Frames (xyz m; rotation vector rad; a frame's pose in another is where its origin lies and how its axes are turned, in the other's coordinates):
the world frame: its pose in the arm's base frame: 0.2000 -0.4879 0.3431 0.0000 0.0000 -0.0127
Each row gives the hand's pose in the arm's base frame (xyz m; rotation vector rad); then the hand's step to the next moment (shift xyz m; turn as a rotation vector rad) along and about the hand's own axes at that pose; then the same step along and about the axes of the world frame.
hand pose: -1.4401 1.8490 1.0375 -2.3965 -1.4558 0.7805
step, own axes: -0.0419 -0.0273 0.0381 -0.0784 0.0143 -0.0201
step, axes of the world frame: -0.0564 -0.0271 -0.0059 -0.0058 -0.0739 0.0354
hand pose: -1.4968 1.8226 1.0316 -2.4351 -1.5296 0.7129
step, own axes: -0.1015 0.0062 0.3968 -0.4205 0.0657 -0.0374
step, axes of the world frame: -0.2217 -0.1352 -0.3168 -0.0741 -0.3992 0.1331
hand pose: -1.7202 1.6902 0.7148 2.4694 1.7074 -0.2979
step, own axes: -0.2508 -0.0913 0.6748 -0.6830 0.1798 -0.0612
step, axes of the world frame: -0.2281 -0.3428 -0.5976 -0.0517 -0.6733 0.2159
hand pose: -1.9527 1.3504 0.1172 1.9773 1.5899 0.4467
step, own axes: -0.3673 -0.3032 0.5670 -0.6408 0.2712 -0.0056
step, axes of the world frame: 0.0065 -0.4331 -0.6006 0.0617 -0.6559 0.2240
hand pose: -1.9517 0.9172 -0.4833 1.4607 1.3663 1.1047
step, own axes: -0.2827 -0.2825 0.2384 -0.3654 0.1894 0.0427
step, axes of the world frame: 0.1515 -0.2635 -0.3524 0.0887 -0.3757 0.1489
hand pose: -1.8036 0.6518 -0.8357 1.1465 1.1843 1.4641
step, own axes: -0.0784 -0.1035 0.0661 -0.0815 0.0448 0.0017
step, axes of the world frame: 0.0876 -0.0521 -0.1041 0.0119 -0.0854 0.0349
